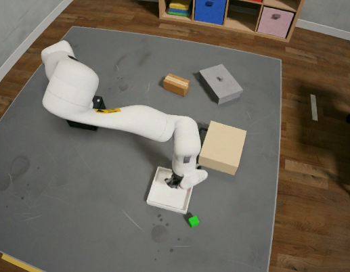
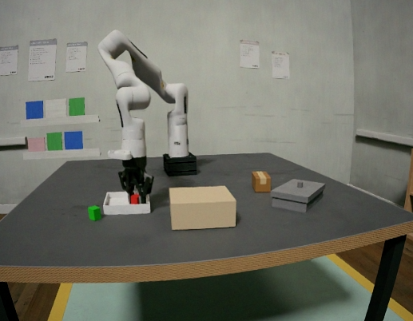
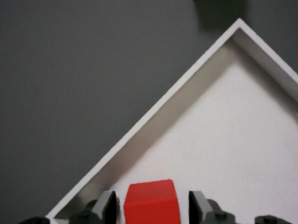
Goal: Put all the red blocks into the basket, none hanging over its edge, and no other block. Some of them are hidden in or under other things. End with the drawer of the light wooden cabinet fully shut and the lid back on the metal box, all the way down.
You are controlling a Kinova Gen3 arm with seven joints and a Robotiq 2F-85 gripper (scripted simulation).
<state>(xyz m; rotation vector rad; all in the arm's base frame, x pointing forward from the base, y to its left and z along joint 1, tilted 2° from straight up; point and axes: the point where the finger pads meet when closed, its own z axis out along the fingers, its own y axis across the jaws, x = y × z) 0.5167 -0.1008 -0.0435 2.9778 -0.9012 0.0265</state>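
The white basket lies 20 mm behind my hand, 40 mm to the right of it and 20 mm below it. From my hand the other things lie so: cardboard box (230 mm behind, 430 mm to the left, 10 mm above); then green block (100 mm ahead, 110 mm to the right, 10 mm below); then light wooden cabinet (70 mm ahead, 200 mm to the left, 10 mm above).
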